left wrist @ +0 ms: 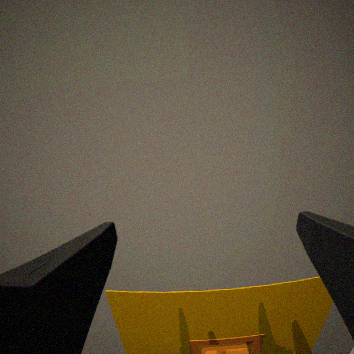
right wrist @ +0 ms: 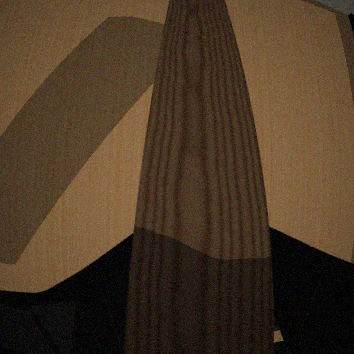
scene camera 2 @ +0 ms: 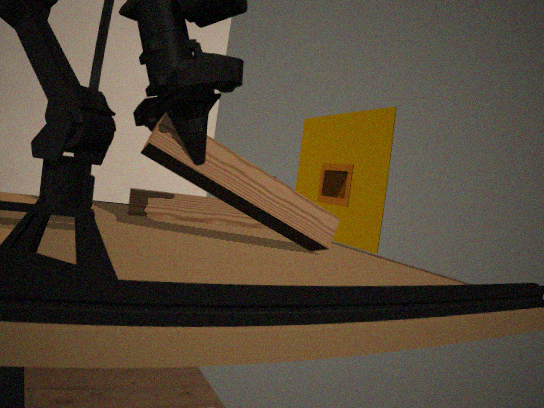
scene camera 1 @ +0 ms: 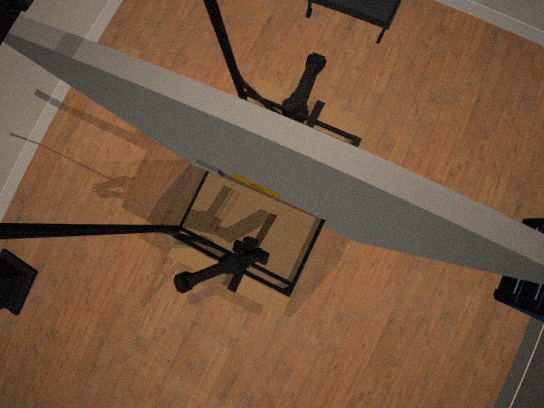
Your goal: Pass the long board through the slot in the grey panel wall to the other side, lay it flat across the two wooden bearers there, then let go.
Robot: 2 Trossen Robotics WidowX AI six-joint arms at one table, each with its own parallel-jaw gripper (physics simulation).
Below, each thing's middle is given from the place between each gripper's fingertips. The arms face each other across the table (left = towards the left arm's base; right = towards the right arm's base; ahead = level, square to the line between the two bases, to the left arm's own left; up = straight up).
I see the orange-framed slot (scene camera 2: 335,180) 14 cm behind my right hand, 32 cm to the left of it and 1 cm above it.
Now: left hand 25 cm above the orange-framed slot, 11 cm to the left of it and 4 cm past it.
